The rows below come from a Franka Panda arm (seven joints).
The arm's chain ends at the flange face. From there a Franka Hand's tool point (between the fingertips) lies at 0.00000 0.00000 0.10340 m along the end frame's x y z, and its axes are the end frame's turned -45 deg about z.
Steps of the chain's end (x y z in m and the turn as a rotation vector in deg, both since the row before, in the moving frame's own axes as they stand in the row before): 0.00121 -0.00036 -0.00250 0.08 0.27 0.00; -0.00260 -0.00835 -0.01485 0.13 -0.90 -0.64; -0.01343 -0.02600 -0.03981 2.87 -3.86 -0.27; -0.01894 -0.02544 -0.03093 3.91 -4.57 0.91; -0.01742 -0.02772 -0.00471 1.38 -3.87 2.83
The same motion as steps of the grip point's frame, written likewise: 0.00156 0.00084 -0.00250 -0.13 0.25 0.00; 0.00308 -0.00905 -0.01486 0.73 -0.54 -0.64; 0.00761 -0.03646 -0.04017 4.76 -0.70 -0.27; 0.00384 -0.04219 -0.03150 6.00 -0.47 0.91; 0.00428 -0.03869 -0.00498 3.71 -1.76 2.83
